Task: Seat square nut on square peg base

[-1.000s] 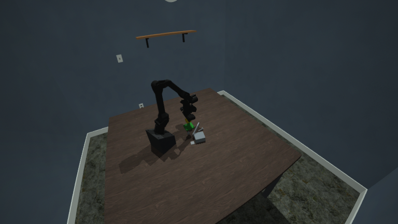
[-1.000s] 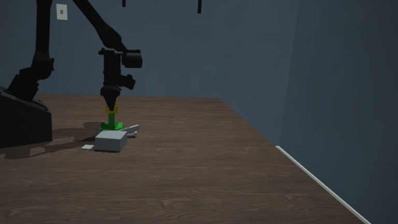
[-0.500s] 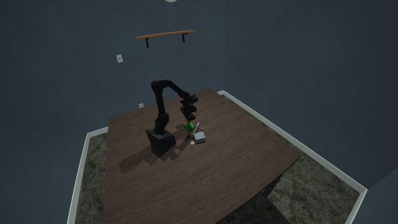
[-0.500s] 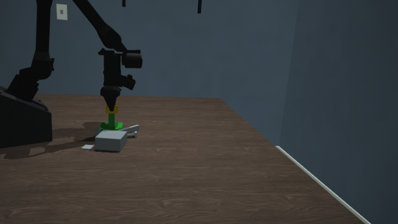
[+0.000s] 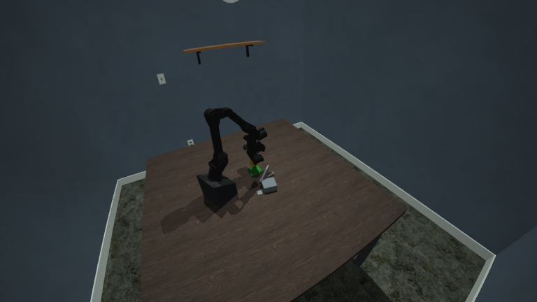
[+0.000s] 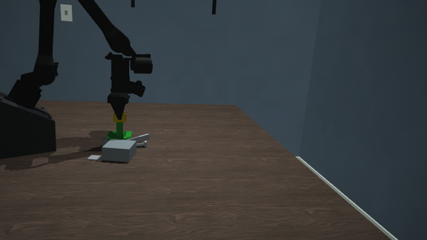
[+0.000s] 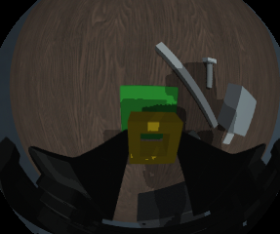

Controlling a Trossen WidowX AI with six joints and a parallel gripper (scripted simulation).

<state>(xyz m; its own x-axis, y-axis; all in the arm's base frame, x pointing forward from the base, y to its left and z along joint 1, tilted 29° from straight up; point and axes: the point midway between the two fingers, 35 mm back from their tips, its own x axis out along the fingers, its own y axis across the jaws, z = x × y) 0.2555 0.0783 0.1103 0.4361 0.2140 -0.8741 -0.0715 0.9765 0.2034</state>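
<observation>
Right now my hand is 100 mm above the grey bar, 60 mm to the left of it and 40 mm short of it. Round my hand: grey block: 170 mm to the right, 90 mm below, 30 mm ahead; bolt: 100 mm below, 90 mm to the right, 80 mm ahead.
</observation>
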